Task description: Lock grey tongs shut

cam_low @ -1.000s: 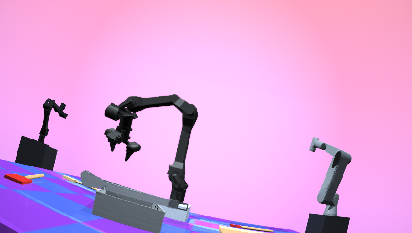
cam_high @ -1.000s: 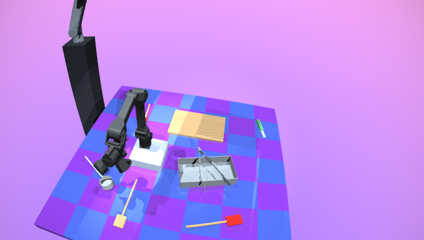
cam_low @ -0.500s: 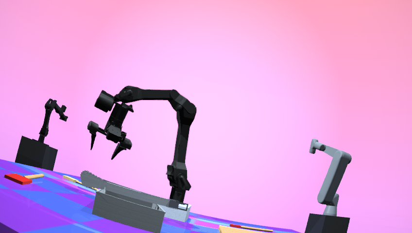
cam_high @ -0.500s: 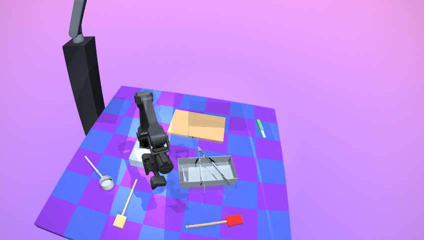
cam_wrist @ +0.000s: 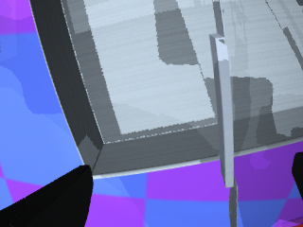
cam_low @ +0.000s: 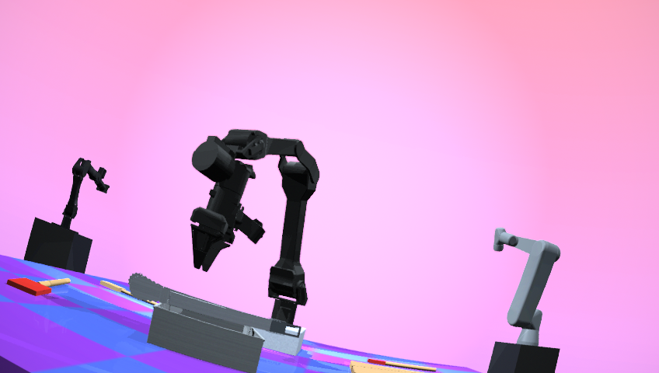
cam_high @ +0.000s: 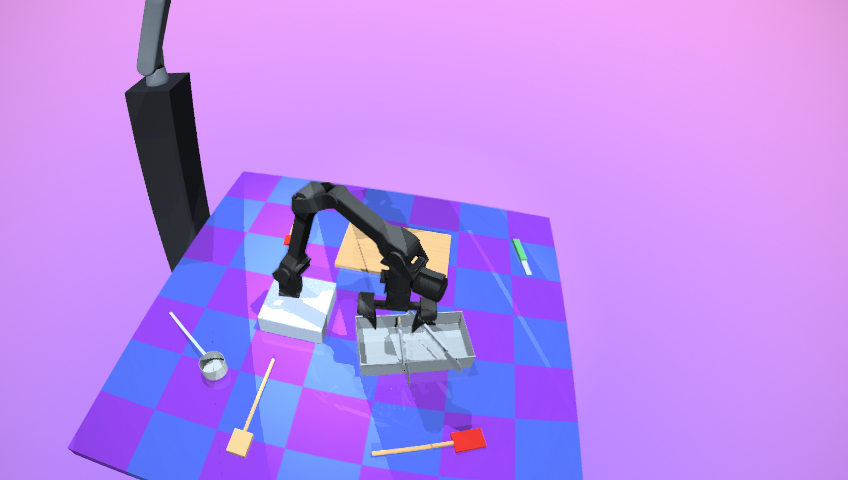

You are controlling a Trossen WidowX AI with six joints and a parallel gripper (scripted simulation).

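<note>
The yellow lock piece lies 2 cm ahead of my gripper tip, 9 cm to the left of it and 6 cm below it. From my gripper tip the other things lie so: red spatula 12 cm ahead, 27 cm to the right, 12 cm below; grey roasting tin 6 cm ahead, 4 cm to the left, 10 cm below; wooden board 2 cm ahead, 44 cm to the left, 12 cm below.
</note>
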